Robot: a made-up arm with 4 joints. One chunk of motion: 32 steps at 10 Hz.
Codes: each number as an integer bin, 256 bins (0 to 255) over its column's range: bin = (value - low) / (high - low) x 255, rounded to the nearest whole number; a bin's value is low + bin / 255 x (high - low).
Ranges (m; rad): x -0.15..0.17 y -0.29..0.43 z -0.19..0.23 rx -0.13..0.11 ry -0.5..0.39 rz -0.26..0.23
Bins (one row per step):
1: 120 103 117 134 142 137
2: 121 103 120 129 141 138
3: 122 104 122 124 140 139
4: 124 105 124 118 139 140
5: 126 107 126 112 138 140
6: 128 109 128 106 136 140
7: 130 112 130 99 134 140
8: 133 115 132 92 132 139
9: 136 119 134 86 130 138
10: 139 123 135 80 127 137
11: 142 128 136 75 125 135
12: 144 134 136 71 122 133
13: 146 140 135 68 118 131
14: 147 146 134 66 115 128
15: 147 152 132 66 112 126
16: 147 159 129 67 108 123
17: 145 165 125 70 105 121
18: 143 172 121 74 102 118
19: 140 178 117 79 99 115
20: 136 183 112 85 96 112
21: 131 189 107 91 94 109
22: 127 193 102 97 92 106
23: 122 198 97 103 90 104
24: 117 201 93 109 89 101
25: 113 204 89 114 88 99
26: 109 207 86 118 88 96
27: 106 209 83 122 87 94
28: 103 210 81 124 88 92
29: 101 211 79 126 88 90
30: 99 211 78 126 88 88
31: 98 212 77 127 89 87
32: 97 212 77 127 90 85
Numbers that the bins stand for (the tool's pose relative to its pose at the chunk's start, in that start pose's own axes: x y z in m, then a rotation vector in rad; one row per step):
1: 0.0006 0.0008 0.0027 -0.0039 -0.0044 0.0033
2: 0.0018 0.0008 0.0076 -0.0086 -0.0079 0.0052
3: 0.0031 0.0036 0.0109 -0.0133 -0.0114 0.0071
4: 0.0056 0.0065 0.0142 -0.0189 -0.0149 0.0090
5: 0.0081 0.0121 0.0175 -0.0246 -0.0184 0.0090
6: 0.0106 0.0178 0.0208 -0.0302 -0.0253 0.0090
7: 0.0131 0.0262 0.0241 -0.0368 -0.0323 0.0090
8: 0.0169 0.0347 0.0274 -0.0434 -0.0393 0.0071
9: 0.0207 0.0460 0.0307 -0.0491 -0.0463 0.0052
10: 0.0244 0.0573 0.0324 -0.0547 -0.0567 0.0033
11: 0.0282 0.0714 0.0340 -0.0594 -0.0637 -0.0006
12: 0.0307 0.0884 0.0340 -0.0632 -0.0742 -0.0044
13: 0.0332 0.1053 0.0324 -0.0660 -0.0882 -0.0083
14: 0.0345 0.1222 0.0307 -0.0679 -0.0986 -0.0140
15: 0.0345 0.1392 0.0274 -0.0679 -0.1091 -0.0179
16: 0.0345 0.1589 0.0225 -0.0669 -0.1231 -0.0236
17: 0.0320 0.1759 0.0159 -0.0641 -0.1335 -0.0275
18: 0.0295 0.1956 0.0093 -0.0604 -0.1440 -0.0333
19: 0.0257 0.2126 0.0027 -0.0556 -0.1545 -0.0390
20: 0.0207 0.2267 -0.0055 -0.0500 -0.1649 -0.0448
21: 0.0144 0.2436 -0.0138 -0.0444 -0.1719 -0.0505
22: 0.0094 0.2549 -0.0220 -0.0387 -0.1789 -0.0563
23: 0.0031 0.2691 -0.0302 -0.0331 -0.1859 -0.0602
24: -0.0032 0.2775 -0.0368 -0.0274 -0.1894 -0.0659
25: -0.0082 0.2860 -0.0434 -0.0227 -0.1929 -0.0698
26: -0.0132 0.2945 -0.0484 -0.0189 -0.1929 -0.0755
27: -0.0170 0.3001 -0.0533 -0.0152 -0.1964 -0.0794
28: -0.0207 0.3029 -0.0566 -0.0133 -0.1929 -0.0832
29: -0.0233 0.3058 -0.0599 -0.0114 -0.1929 -0.0871
30: -0.0258 0.3058 -0.0615 -0.0114 -0.1929 -0.0909
31: -0.0270 0.3086 -0.0632 -0.0105 -0.1894 -0.0928
32: -0.0283 0.3086 -0.0632 -0.0105 -0.1859 -0.0967

